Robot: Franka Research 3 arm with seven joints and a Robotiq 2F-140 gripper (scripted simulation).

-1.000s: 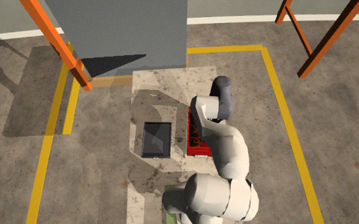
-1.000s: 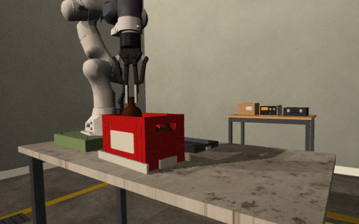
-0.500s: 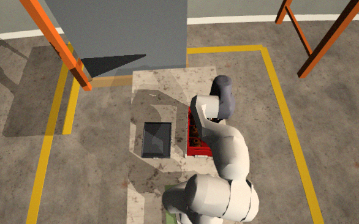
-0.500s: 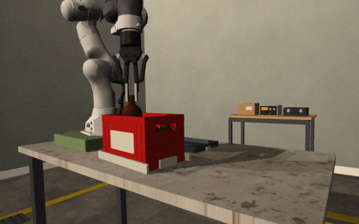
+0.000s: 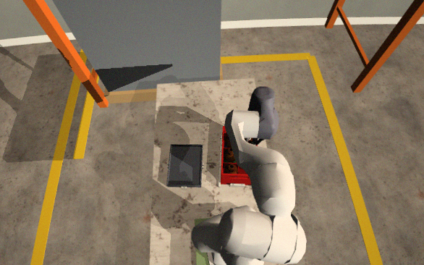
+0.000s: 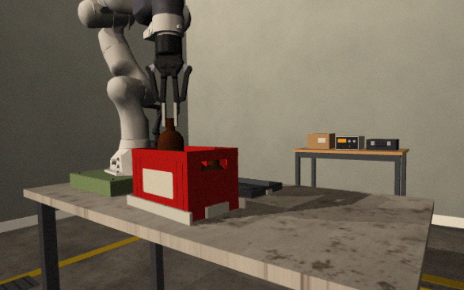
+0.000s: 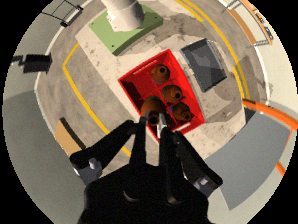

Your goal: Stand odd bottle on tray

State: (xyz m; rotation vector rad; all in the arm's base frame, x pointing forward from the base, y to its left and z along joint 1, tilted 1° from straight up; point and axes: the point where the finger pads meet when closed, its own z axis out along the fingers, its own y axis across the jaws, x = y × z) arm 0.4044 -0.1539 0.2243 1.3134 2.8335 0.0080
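Right now the brown bottle is 90 mm below my hand. Round my hand: dark tray (340 mm to the left, 260 mm below, 10 mm behind); then red crate (190 mm below, 40 mm to the left).
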